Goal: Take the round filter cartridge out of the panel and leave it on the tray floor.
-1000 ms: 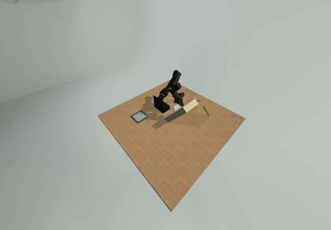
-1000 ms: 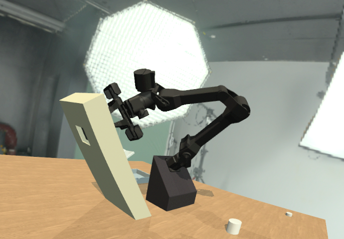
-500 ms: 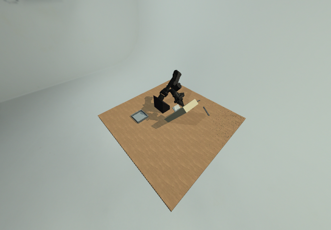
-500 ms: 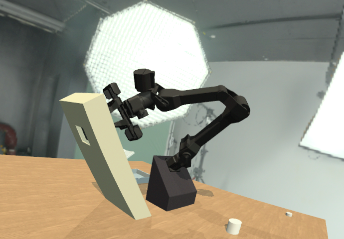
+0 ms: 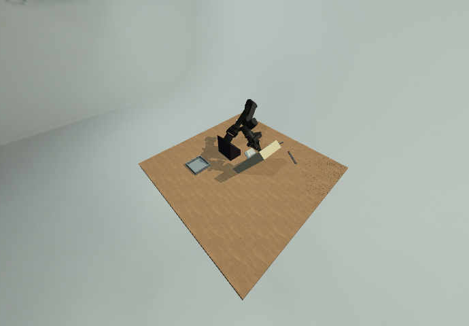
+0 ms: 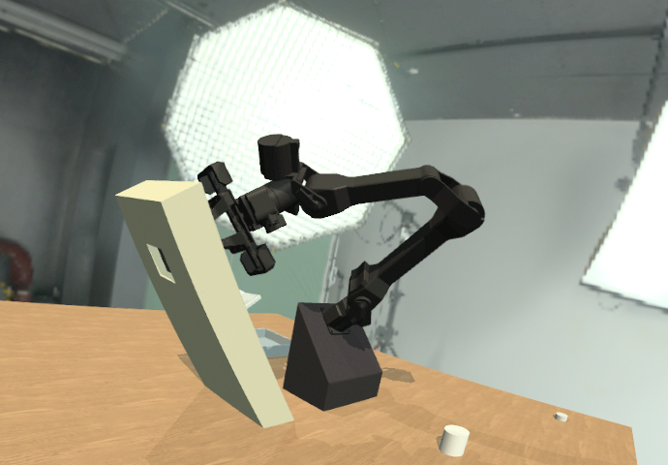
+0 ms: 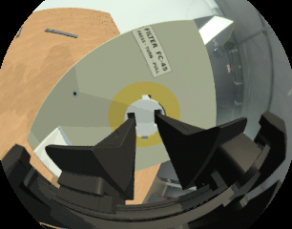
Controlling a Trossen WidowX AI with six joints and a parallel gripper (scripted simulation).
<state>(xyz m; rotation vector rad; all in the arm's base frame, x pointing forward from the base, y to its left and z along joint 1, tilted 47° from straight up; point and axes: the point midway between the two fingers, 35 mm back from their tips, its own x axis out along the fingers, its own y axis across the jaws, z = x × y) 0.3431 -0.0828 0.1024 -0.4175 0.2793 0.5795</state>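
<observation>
Now: gripper tip 1 cm short of the round grey filter cartridge and 1 cm above it. Round my gripper tip: spare white cylinder 36 cm behind, 31 cm to the left, 26 cm below; then grey-blue tray 41 cm behind, 30 cm to the right, 27 cm below.
</observation>
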